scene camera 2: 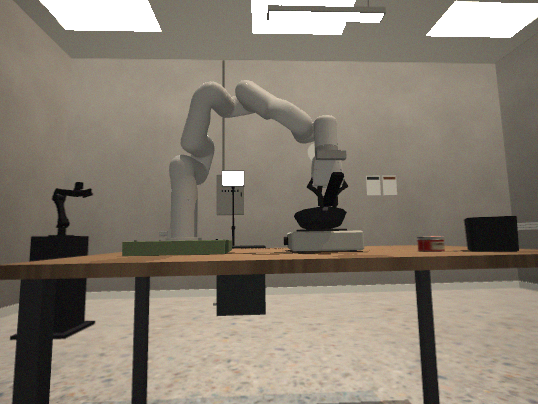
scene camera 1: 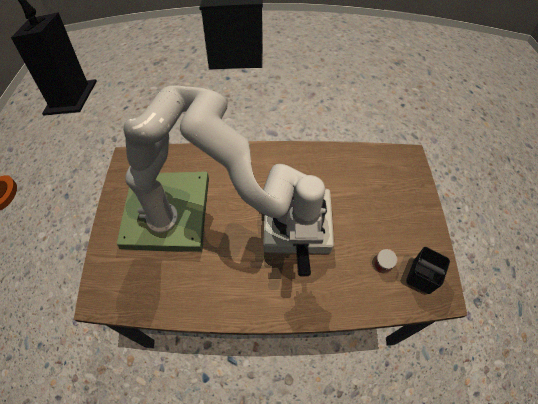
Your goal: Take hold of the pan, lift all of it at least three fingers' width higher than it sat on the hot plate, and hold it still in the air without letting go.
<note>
I see a black pan (scene camera 2: 313, 218), a white hot plate (scene camera 2: 303, 240) and a black box (scene camera 1: 434, 274).
</note>
